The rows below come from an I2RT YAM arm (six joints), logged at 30 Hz.
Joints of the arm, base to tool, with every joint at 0 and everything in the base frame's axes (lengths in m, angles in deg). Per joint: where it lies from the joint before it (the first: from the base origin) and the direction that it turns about. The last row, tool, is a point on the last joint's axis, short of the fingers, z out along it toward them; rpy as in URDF.
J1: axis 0 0 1 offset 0 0 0.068
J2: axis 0 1 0 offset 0.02 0.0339 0.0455
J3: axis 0 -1 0 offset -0.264 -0.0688 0
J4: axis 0 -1 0 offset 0.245 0.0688 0.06
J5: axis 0 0 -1 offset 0.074 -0.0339 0.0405
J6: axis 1 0 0 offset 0.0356 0 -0.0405
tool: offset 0 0 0 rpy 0 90 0
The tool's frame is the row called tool.
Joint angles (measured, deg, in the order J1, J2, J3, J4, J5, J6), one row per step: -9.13, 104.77, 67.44, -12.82, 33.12, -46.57; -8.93, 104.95, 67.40, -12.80, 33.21, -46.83; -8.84, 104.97, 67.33, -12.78, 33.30, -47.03; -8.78, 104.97, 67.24, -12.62, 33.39, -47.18; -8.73, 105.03, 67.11, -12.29, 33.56, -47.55; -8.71, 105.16, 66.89, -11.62, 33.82, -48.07; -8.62, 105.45, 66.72, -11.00, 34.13, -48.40; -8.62, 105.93, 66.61, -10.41, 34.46, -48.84; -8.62, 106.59, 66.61, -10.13, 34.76, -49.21; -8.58, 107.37, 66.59, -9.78, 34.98, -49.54; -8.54, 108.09, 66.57, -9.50, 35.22, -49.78
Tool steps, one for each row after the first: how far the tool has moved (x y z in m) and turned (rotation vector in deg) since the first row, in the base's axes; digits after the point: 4 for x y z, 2 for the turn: 0.0004, 0.0013, -0.0013, -0.15, 0.37, 0.31; 0.0003, 0.0018, -0.0018, -0.30, 0.58, 0.47; 0.0003, 0.0022, -0.0020, -0.44, 0.61, 0.57; 0.0004, 0.0024, -0.0026, -0.76, 0.73, 0.75; 0.0008, 0.0024, -0.0038, -1.24, 0.77, 0.93; 0.0015, 0.0027, -0.0057, -1.64, 0.86, 1.03; 0.0024, 0.0024, -0.0085, -2.08, 1.18, 1.09; 0.0034, 0.0021, -0.0124, -2.41, 1.83, 1.14; 0.0046, 0.0021, -0.0170, -2.65, 2.51, 1.26; 0.0056, 0.0021, -0.0214, -2.86, 3.15, 1.31
